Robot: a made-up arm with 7 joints.
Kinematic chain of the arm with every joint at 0, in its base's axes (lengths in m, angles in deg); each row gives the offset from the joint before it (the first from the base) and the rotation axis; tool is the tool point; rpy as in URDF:
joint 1: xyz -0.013 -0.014 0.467 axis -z
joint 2: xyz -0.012 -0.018 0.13 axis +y
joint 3: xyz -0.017 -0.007 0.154 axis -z
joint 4: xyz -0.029 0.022 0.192 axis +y
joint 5: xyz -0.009 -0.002 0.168 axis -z
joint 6: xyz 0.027 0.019 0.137 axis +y
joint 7: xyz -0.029 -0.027 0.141 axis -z
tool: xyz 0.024 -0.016 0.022 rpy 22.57 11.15 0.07
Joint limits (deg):
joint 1: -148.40..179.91
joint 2: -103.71..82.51
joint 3: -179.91..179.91
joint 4: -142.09..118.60
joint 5: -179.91..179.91
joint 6: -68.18..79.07
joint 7: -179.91..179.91
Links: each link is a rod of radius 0.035 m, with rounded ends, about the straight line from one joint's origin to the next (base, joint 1, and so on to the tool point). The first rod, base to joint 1, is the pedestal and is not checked.
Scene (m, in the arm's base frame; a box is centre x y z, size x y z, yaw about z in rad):
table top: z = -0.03
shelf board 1: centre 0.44 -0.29 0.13 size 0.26 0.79 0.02 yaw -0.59
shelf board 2: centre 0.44 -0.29 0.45 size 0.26 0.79 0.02 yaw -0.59
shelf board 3: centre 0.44 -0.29 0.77 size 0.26 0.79 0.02 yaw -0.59
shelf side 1: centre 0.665 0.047 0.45 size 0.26 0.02 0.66 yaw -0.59
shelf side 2: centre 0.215 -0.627 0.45 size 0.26 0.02 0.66 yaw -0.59
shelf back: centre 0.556 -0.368 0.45 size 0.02 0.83 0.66 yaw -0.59
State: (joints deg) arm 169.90 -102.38 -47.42 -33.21 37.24 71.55 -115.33
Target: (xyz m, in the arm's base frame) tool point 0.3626 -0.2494 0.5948
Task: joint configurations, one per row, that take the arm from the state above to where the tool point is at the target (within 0.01 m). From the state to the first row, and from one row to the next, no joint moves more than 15 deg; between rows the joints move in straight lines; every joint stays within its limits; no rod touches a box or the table.
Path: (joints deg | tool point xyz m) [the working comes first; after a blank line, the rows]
Joints at the target: 179.91 -30.77 35.12 -139.87 -0.91 79.07 -111.03
Straight joint move there: touches shelf board 2, shelf side 1.

1: 168.20 -90.36 -41.15 -46.82 34.51 72.49 -111.90 | 0.6515 0.3348 0.4643
2: 166.51 -78.34 -34.88 -60.43 31.77 73.43 -108.47 | 0.6170 0.3736 0.5227
3: 164.81 -66.32 -28.62 -74.04 29.04 74.37 -105.04 | 0.5791 0.3866 0.5702
4: 163.11 -54.30 -22.35 -87.65 26.31 75.31 -101.61 | 0.5419 0.3756 0.6109
5: 161.42 -42.28 -16.08 -101.26 23.57 76.25 -98.17 | 0.5055 0.3441 0.6480
6: 159.72 -30.26 -9.81 -114.87 20.84 77.19 -94.74 | 0.4666 0.2969 0.6823
7: 158.02 -18.24 -3.54 -128.48 18.11 78.13 -91.31 | 0.4217 0.2389 0.7115
8: 156.33 -6.22 2.72 -142.09 15.37 79.07 -87.88 | 0.3683 0.1762 0.7310
9: 164.19 -14.40 13.52 -141.35 9.94 79.07 -95.60 | 0.4248 0.0369 0.6756
10: 172.05 -22.59 24.32 -140.61 4.52 79.07 -103.31 | 0.4213 -0.1126 0.6272
11: 179.91 -30.77 35.12 -139.87 -0.91 79.07 -111.03 | 0.3626 -0.2494 0.5948

